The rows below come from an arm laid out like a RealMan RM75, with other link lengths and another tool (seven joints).
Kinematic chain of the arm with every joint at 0, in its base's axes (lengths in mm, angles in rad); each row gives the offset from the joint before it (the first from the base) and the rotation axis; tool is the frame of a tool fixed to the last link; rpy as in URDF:
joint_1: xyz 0 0 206.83 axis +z
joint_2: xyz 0 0 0 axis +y
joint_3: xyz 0 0 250.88 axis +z
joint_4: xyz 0 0 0 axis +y
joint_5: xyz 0 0 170.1 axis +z
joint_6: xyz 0 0 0 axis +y
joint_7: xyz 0 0 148.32 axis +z
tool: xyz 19 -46 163 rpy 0.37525 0 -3.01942
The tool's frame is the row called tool.
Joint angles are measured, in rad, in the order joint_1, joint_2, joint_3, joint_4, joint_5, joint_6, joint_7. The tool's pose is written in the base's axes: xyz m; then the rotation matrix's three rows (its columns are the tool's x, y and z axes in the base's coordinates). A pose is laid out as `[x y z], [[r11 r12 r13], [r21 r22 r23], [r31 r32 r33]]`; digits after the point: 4 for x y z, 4 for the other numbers.
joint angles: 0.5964 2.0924 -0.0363 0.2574 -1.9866 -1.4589 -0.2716
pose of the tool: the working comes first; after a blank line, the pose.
Where each joint sits with the arm in this pose, in the base's axes (m; each line is computed from the numbers above, not from the rounded line before):
joint_1: 0.0000 0.0000 0.2068
joint_2: 0.0000 0.0000 0.2068
joint_3: 0.1800 0.1222 0.0818
joint_4: 0.1800 0.1222 0.0818
joint_5: 0.2810 0.1889 -0.0377
joint_6: 0.2810 0.1889 -0.0377
joint_7: 0.1797 0.2803 -0.0959
the tool: 0.0863 0.4181 -0.1323

[0.0863 0.4181 -0.1323], [[-0.7088 -0.0854 -0.7003], [-0.4285 0.8407 0.3311], [0.5604 0.5347 -0.6325]]
